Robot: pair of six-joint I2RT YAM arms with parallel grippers.
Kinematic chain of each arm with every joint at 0, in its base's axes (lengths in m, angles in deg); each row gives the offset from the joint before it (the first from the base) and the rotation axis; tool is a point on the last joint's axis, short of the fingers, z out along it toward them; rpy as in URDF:
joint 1: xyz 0 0 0.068 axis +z
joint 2: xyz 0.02 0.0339 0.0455 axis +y
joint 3: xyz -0.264 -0.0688 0 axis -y
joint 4: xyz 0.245 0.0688 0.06 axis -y
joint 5: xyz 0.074 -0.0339 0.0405 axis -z
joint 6: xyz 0.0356 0 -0.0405 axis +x
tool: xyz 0 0 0 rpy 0 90 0
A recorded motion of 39 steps. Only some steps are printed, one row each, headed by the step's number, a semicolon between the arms.
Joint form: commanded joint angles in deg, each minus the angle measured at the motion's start. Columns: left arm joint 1, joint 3, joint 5, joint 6, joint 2, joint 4; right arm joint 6, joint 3, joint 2, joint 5, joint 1, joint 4.
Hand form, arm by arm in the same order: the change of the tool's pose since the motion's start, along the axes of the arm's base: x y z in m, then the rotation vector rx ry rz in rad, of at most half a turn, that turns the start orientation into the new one. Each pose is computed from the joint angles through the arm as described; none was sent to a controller.
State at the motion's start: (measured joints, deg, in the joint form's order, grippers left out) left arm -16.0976 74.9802 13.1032 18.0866 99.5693 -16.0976; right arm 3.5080 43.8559 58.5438 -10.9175 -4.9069 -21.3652
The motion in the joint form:
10: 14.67 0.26 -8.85 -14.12 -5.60 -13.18; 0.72 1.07 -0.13 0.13 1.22 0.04
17: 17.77 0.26 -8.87 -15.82 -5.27 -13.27; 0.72 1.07 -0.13 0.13 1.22 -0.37
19: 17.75 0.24 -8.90 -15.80 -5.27 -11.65; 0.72 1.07 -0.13 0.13 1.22 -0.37
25: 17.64 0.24 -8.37 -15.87 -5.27 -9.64; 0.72 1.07 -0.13 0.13 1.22 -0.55
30: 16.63 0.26 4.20 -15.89 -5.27 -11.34; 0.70 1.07 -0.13 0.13 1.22 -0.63
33: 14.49 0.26 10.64 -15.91 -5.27 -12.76; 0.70 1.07 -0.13 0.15 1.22 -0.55
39: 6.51 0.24 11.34 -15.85 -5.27 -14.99; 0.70 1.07 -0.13 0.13 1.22 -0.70
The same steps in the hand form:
10: -0.0137 0.1053 0.0180 -0.0416 0.1739 0.5360; 0.0011 0.0046 0.0069 0.0073 -0.0199 0.0123
17: -0.0128 0.1250 0.0160 -0.0649 0.1874 0.6108; 0.0007 0.0046 0.0062 0.0078 -0.0127 0.0123
19: -0.0106 0.1250 0.0179 -0.0720 0.1599 0.6095; 0.0007 0.0046 0.0062 0.0078 -0.0127 0.0123
25: -0.0078 0.1240 0.0206 -0.0883 0.1280 0.5999; 0.0005 0.0046 0.0060 0.0080 -0.0096 0.0122
30: -0.0110 0.1098 0.0195 -0.2201 0.2064 0.4200; 0.0004 0.0046 0.0058 0.0078 -0.0083 0.0124
33: -0.0145 0.0925 0.0188 -0.2827 0.2604 0.3021; 0.0005 0.0046 0.0060 0.0075 -0.0096 0.0122
39: -0.0247 0.0427 0.0161 -0.2608 0.3194 0.1610; 0.0003 0.0047 0.0057 0.0079 -0.0070 0.0124

